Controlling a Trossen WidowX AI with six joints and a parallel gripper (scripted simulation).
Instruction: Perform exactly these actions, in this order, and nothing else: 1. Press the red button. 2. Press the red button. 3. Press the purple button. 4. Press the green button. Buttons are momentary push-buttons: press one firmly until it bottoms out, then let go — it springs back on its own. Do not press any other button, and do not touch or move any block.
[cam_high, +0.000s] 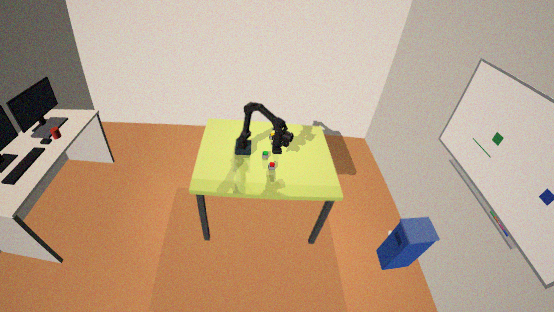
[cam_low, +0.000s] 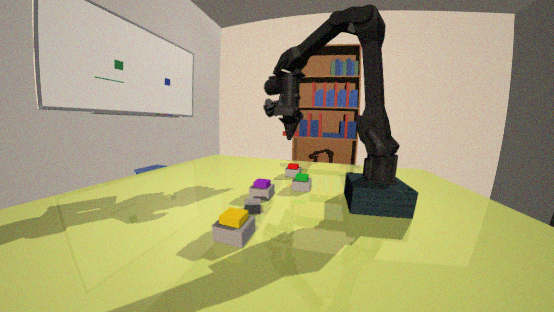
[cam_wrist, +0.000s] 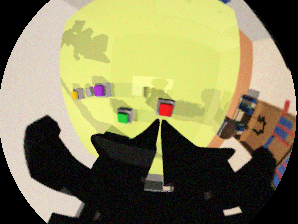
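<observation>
My gripper tip is now 190 mm to the right of the purple button, 90 mm above it and 10 mm short of it. The rest, counted from my gripper tip: red button (90 mm below, 20 mm to the right, 10 mm behind); green button (100 mm to the left, 90 mm below, 70 mm behind); small dark block (270 mm to the left, 110 mm below).
</observation>
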